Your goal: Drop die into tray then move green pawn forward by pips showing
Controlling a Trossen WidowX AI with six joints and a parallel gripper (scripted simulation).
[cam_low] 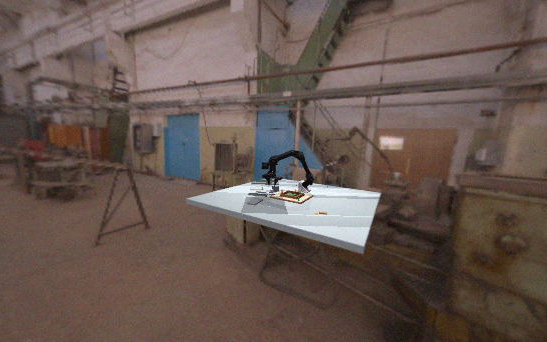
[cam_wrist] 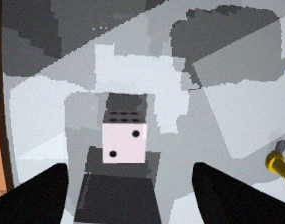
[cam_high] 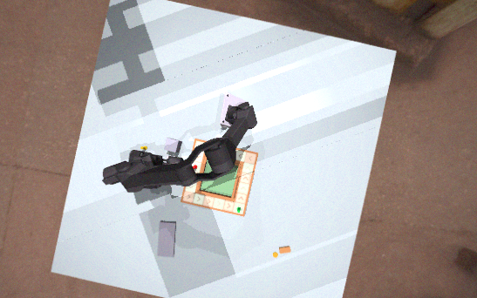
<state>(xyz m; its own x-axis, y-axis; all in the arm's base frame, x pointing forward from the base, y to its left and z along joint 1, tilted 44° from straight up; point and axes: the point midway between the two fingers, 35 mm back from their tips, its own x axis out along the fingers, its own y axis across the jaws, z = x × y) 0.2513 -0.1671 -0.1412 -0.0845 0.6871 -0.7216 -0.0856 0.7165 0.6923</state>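
Right now my gripper tip is 5 cm above the grey die. Round my gripper tip: orange pawn 9 cm behind, 20 cm to the left, 3 cm below; red pawn 12 cm to the left, 3 cm below; grey-violet block 7 cm behind, 4 cm below.
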